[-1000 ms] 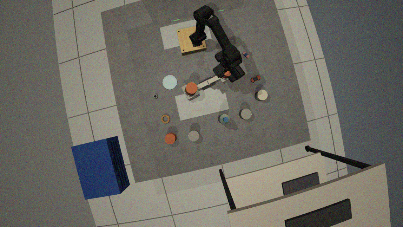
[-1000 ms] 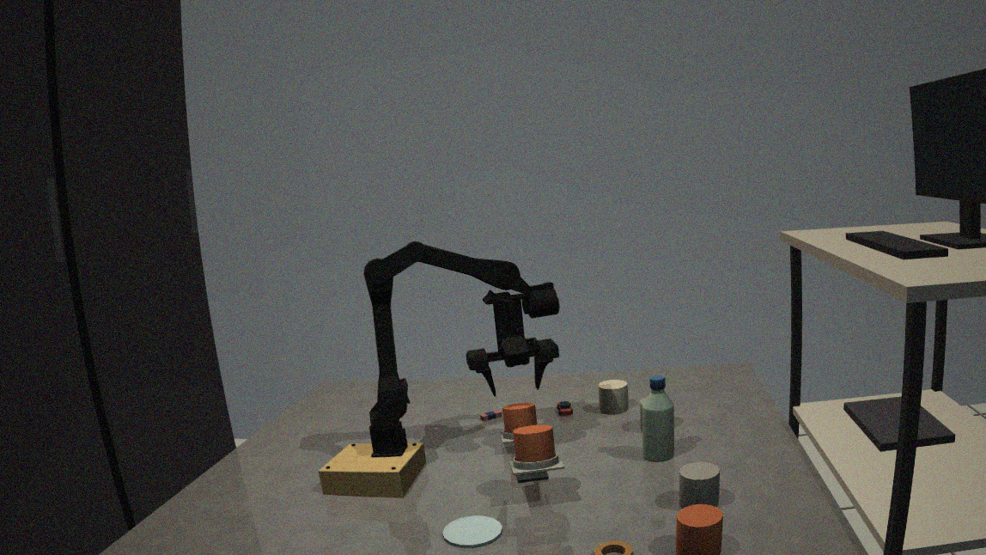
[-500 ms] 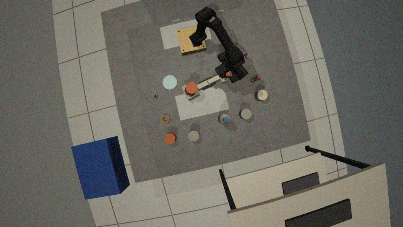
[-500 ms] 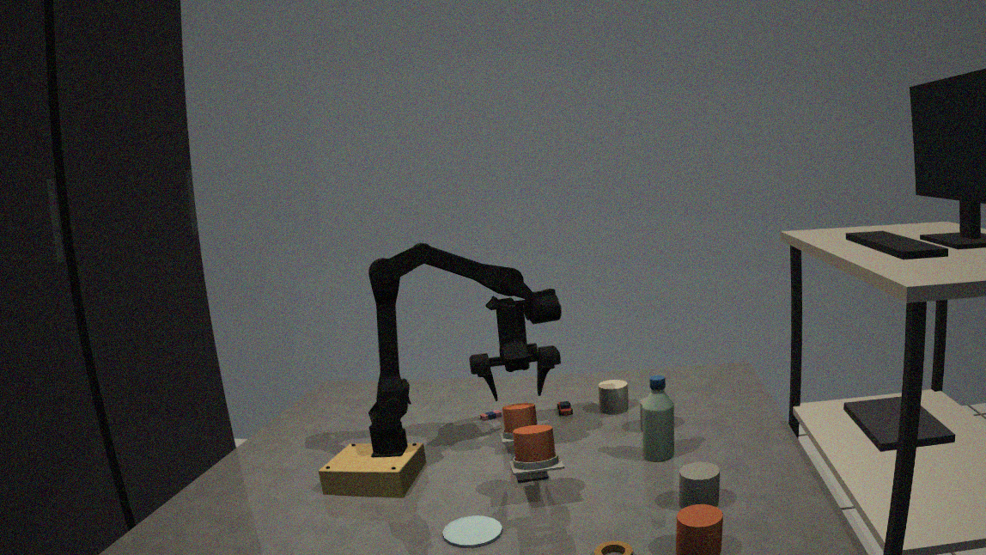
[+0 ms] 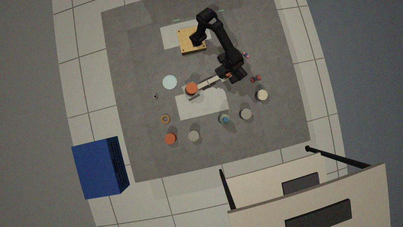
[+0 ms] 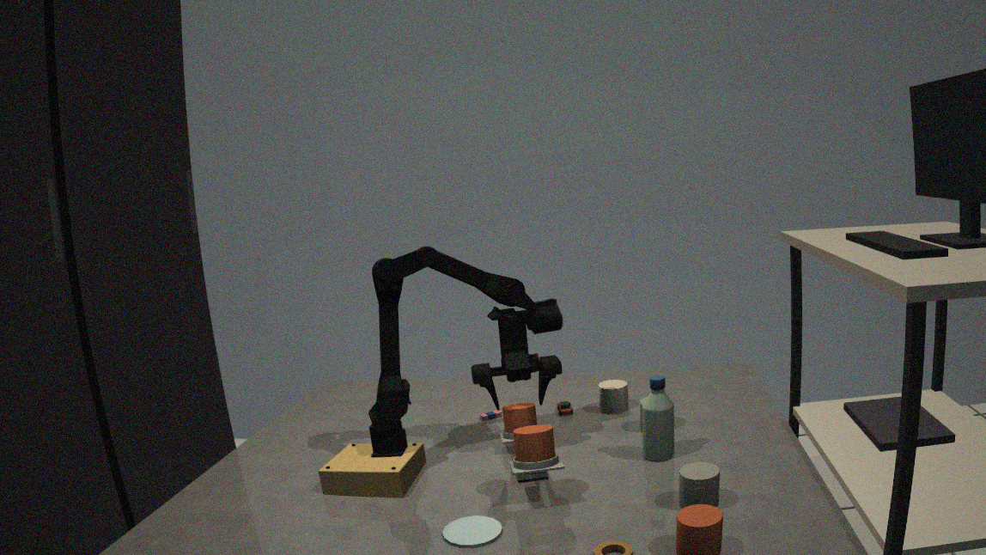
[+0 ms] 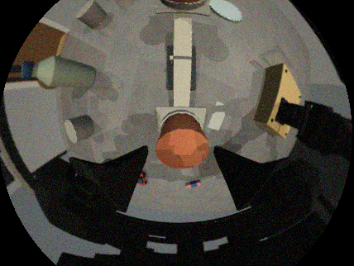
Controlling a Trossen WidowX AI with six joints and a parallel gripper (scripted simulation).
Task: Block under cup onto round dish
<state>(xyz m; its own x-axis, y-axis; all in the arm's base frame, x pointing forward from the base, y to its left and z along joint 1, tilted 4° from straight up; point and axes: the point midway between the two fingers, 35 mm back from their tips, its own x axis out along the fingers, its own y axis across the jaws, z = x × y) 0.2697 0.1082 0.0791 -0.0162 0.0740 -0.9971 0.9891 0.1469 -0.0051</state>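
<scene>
My gripper tip is now 50 mm above the green block. The rest, counted from my gripper tip: cream cylinder (240 mm ahead, 180 mm to the left, 50 mm below); then toy car (100 mm ahead, 190 mm to the left, 80 mm below); then eraser (80 mm behind, 180 mm to the left, 80 mm below).
</scene>
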